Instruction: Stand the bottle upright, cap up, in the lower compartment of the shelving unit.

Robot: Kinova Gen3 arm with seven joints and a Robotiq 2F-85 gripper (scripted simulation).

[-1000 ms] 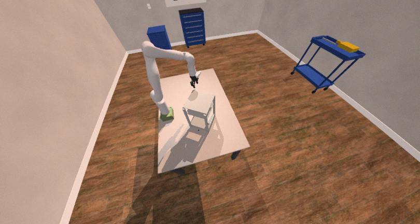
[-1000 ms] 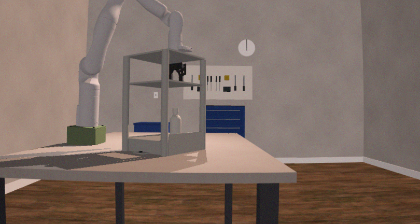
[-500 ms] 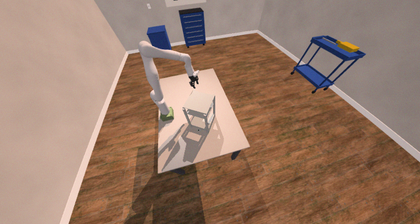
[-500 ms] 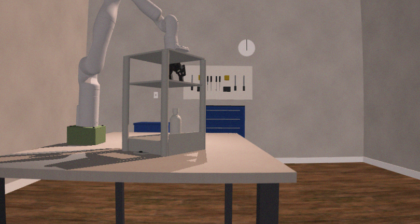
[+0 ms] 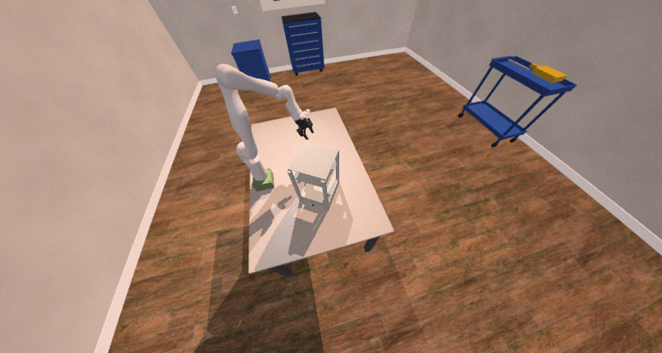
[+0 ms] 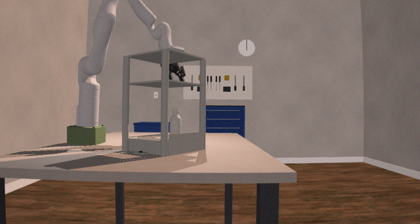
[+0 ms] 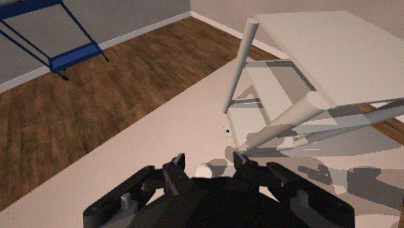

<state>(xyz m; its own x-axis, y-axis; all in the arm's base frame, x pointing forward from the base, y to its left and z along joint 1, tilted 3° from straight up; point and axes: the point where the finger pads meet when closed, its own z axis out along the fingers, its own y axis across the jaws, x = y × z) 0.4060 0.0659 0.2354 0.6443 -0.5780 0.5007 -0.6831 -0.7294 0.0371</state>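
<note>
Now: the white bottle 190 mm below my hand, 10 mm to the left of it and 10 mm behind it. Round my hand: grey shelving unit (280 mm to the right, 120 mm below, 30 mm behind).
</note>
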